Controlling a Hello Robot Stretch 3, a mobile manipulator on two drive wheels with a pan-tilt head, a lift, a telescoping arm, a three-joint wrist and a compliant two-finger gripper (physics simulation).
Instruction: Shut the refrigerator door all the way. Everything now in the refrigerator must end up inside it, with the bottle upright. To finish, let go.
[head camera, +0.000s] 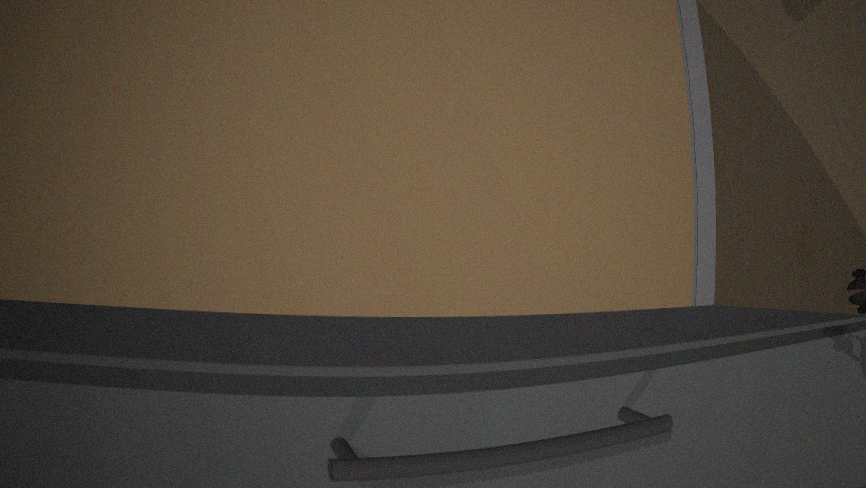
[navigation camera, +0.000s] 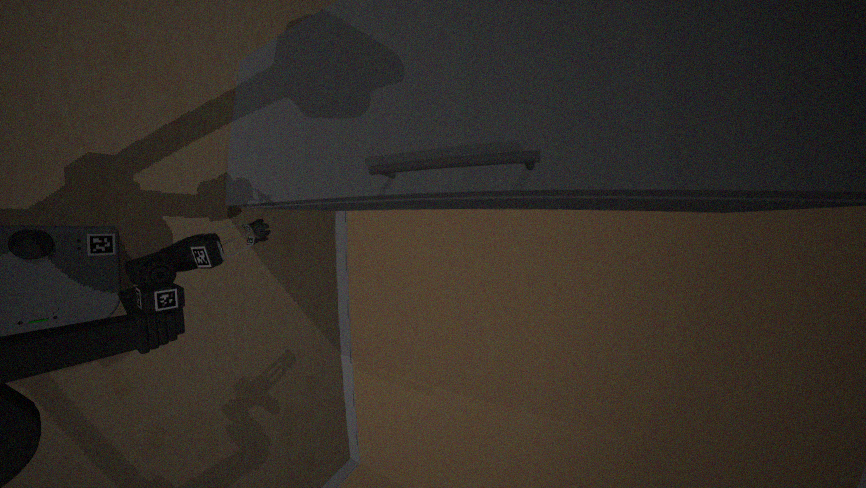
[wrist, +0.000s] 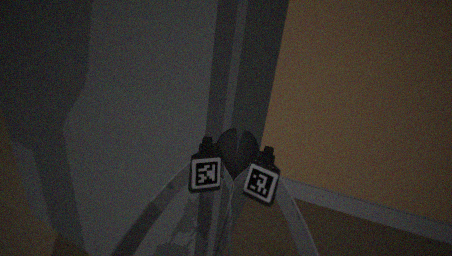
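Pixels of known places: gripper, fingertip midpoint: (head camera: 849, 294) (navigation camera: 268, 228); robot's base at its link origin: (navigation camera: 33, 242).
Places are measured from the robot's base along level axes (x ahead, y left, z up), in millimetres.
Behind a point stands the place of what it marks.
Note:
The refrigerator's grey door (head camera: 181, 436) @(x 177, y -521, z 1333 mm) (navigation camera: 606, 109) @(x 277, y -524, z 1324 mm) (wrist: 140, 75) fills the bottom of the head view, the top of the navigation view and the left of the wrist view. Its bar handle (head camera: 502, 456) @(x 180, y -458, z 1074 mm) (navigation camera: 451, 162) @(x 180, y -458, z 1064 mm) lies near the long edge. Dark and light strips run along that edge; whether a gap stands there I cannot tell. The contents and the bottle are hidden. My gripper (head camera: 857, 291) @(x 53, y -406, z 584 mm) (navigation camera: 260, 229) @(x 53, y -406, z 584 mm) (wrist: 237, 146) @(x 53, y -406, z 584 mm) is shut, its fingertips together and empty, near the door's lower corner. In the wrist view the tips overlap the edge strips; contact is unclear.
A tan wall (head camera: 363, 151) @(x -152, y -1207, z 1000 mm) (navigation camera: 606, 333) @(x -340, y -1215, z 1470 mm) (wrist: 370, 90) with a pale baseboard (head camera: 704, 181) @(x -184, y -1195, z 51 mm) (navigation camera: 344, 290) @(x -331, y -1201, z 64 mm) (wrist: 360, 205) stands beyond the edge. Brown floor (navigation camera: 212, 351) @(x -477, y -464, z 0 mm) lies on the left in the navigation view, beside my base (navigation camera: 54, 284) @(x -101, y -34, z 160 mm). My shadow falls across the floor and door.

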